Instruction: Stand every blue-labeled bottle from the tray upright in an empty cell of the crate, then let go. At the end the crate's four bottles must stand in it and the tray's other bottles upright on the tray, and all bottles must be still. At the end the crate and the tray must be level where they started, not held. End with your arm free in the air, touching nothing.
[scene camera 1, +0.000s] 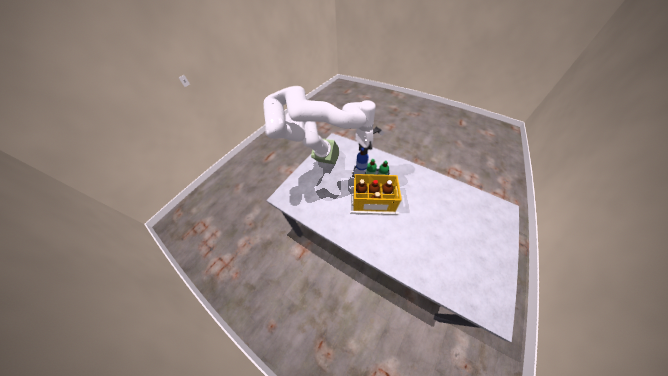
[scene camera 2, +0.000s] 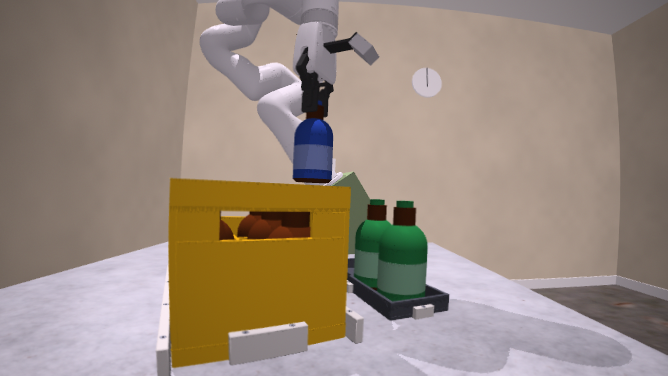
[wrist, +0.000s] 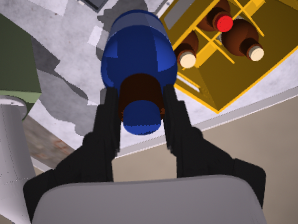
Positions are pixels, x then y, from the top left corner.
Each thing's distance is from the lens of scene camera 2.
my gripper (scene camera 2: 314, 114): 0.58 m
yellow crate (scene camera 2: 216, 287): 0.30 m
tray (scene camera 2: 393, 310): 0.42 m
The marked spots on the yellow crate and the tray are 0.23 m apart.
